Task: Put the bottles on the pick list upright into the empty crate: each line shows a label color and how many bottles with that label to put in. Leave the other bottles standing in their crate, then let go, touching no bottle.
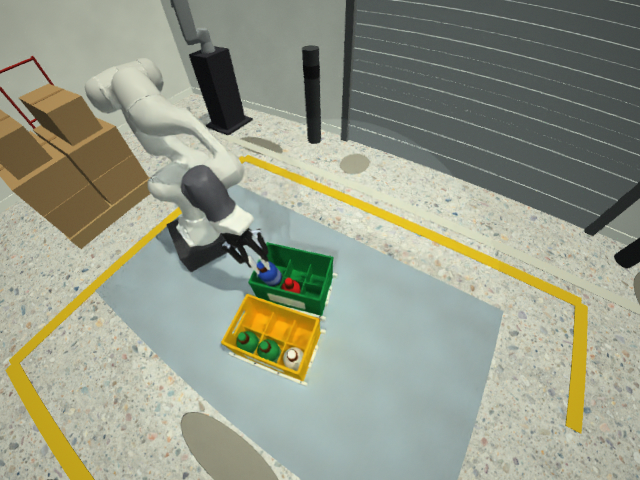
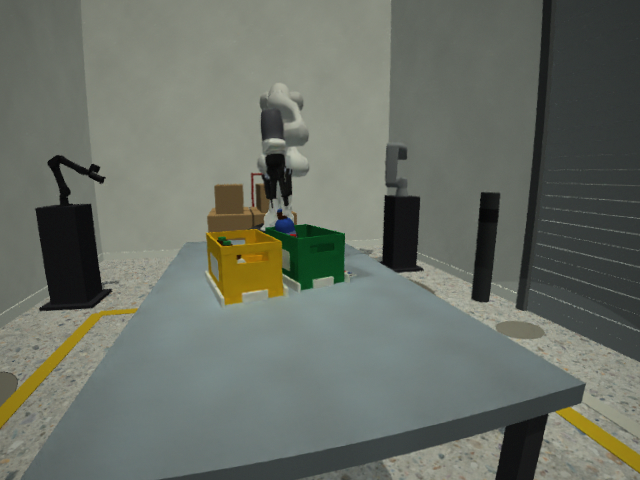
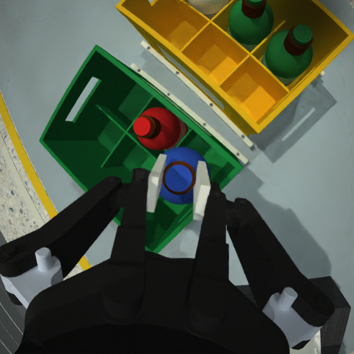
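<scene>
My gripper [image 2: 281, 216], [image 1: 263, 268], [image 3: 180, 170] is visible. Visible too: a blue bottle [image 3: 178, 178]; a green bottle [image 3: 289, 52].
</scene>
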